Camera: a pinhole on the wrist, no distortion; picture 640 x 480 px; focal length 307.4 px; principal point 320.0 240.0 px. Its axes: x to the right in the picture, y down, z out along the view. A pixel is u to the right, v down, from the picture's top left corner.
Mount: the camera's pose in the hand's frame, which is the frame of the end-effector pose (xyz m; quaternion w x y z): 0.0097 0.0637 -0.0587 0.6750 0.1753 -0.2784 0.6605
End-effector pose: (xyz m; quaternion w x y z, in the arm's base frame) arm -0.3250 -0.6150 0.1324 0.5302 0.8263 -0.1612 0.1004
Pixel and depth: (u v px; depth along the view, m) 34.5 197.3 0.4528
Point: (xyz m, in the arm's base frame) -0.1041 -0.4509 -0.3444
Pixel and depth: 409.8 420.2 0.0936
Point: -0.3918 -0.6400 0.1299
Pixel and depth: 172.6 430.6 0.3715
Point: -0.4661 -0.5470 -0.2390
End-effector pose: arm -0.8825 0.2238 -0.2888 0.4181 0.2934 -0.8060 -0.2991
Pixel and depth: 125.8 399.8 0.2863
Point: -0.7760 0.2004 -0.5694
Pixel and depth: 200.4 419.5 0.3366
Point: -0.8060 0.2638 -0.6182
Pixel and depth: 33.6 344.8 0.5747
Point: -0.6414 -0.0356 -0.9400
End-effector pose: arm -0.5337 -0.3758 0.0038 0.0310 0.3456 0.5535 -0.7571
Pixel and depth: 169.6 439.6 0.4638
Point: -0.4930 -0.4572 0.5250
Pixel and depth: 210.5 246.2 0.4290
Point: -0.7164 -0.4306 0.3209
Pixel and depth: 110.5 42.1 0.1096
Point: -0.6078 -0.3204 0.0201
